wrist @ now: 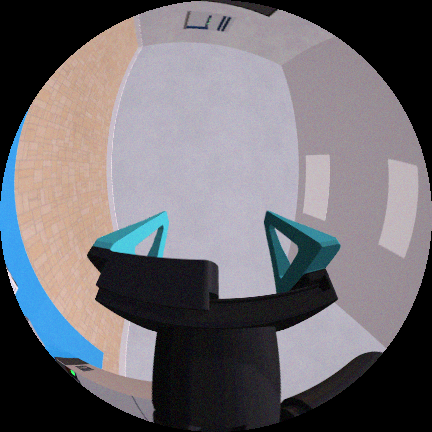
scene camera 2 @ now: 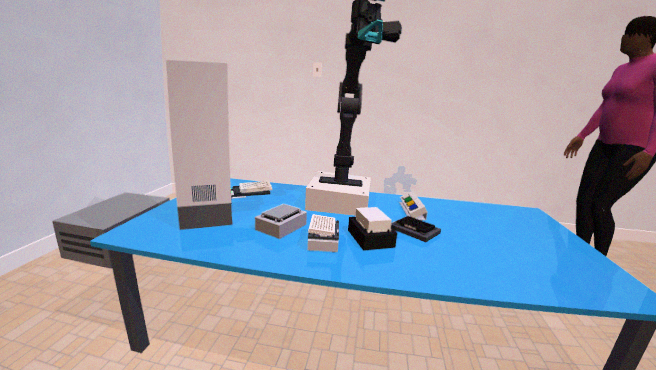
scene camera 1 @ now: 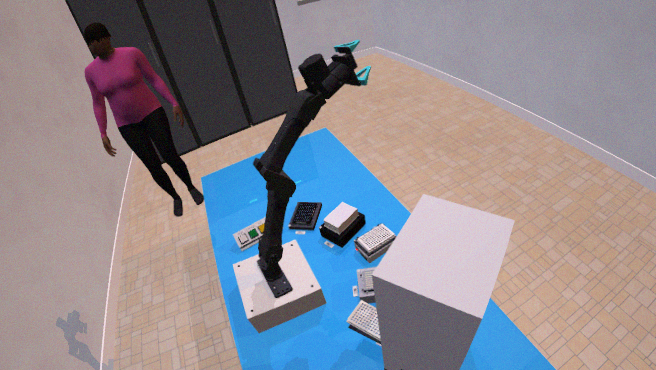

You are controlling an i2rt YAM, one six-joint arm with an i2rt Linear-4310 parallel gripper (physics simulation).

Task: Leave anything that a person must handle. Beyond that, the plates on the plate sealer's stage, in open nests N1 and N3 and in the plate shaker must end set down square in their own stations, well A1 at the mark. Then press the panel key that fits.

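Note:
My gripper (scene camera 1: 364,55) (wrist: 215,216) is open and empty, high above the table. A dark plate (scene camera 1: 305,214) sits in a low dark station. A white block-like plate (scene camera 1: 341,217) (scene camera 2: 373,220) sits on a black device. A white well plate (scene camera 1: 376,238) (scene camera 2: 323,225) sits on a light device and looks slightly tilted. A grey device (scene camera 2: 281,222) bears a grey-topped piece. Another white well plate (scene camera 1: 365,319) (scene camera 2: 256,186) lies on a dark base. The key panel (scene camera 1: 242,240) (scene camera 2: 419,211) has green, blue and yellow keys. Labels and well A1 are too small to read.
A tall grey cabinet (scene camera 1: 442,255) (scene camera 2: 200,130) stands on the blue table (scene camera 1: 320,155) (scene camera 2: 500,260) and partly hides stations in scene camera 1. The arm's white base (scene camera 1: 300,270) (scene camera 2: 338,197) stands behind the stations. A person in pink (scene camera 1: 125,90) (scene camera 2: 627,110) stands beyond the panel-side table end.

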